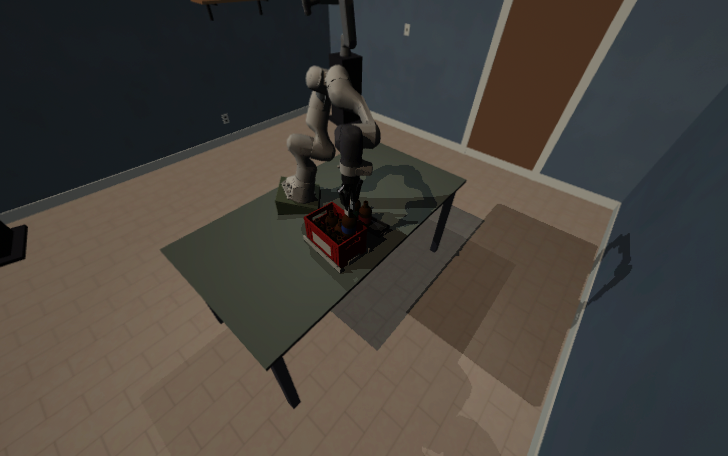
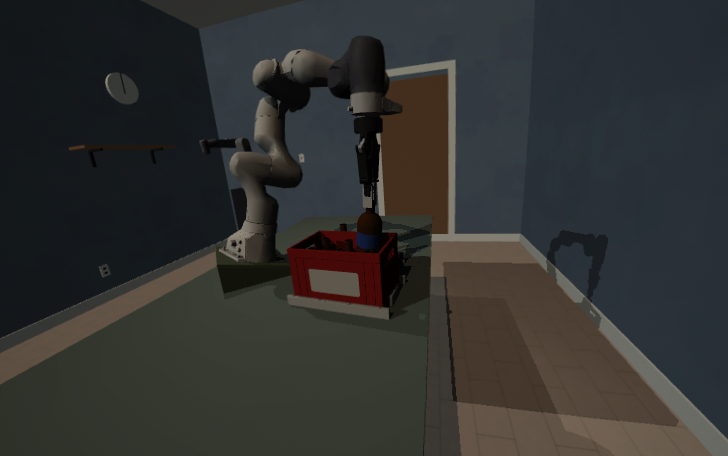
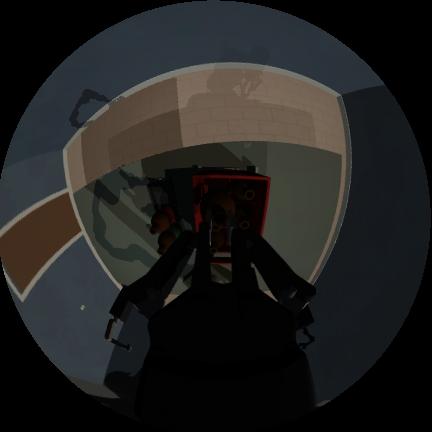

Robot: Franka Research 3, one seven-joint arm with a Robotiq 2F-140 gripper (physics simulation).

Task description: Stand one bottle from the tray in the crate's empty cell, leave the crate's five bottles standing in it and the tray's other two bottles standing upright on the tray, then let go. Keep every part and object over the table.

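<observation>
The red crate (image 1: 322, 240) (image 2: 298, 273) (image 3: 266, 200) stands on the table with several brown bottles in its cells. My gripper (image 1: 349, 208) (image 2: 368, 205) (image 3: 218, 216) is shut on the neck of the blue-banded brown bottle (image 1: 348, 225) (image 2: 369, 228) (image 3: 220, 202). That bottle is upright, its lower part hidden behind the crate's front wall and its shoulder above the rim. Whether its base touches the cell floor is hidden. A red-banded bottle (image 1: 365, 211) (image 3: 162, 220) and a green-banded bottle (image 3: 167, 240) stand on the dark tray (image 1: 380, 226) beside the crate.
The crate sits within a pale low edging (image 1: 322, 255) (image 2: 338, 308) on the green table (image 1: 241, 279) (image 2: 214, 375). The table's long edge runs close to the crate and tray. The arm's base block (image 1: 295, 206) (image 2: 247, 276) stands behind the crate.
</observation>
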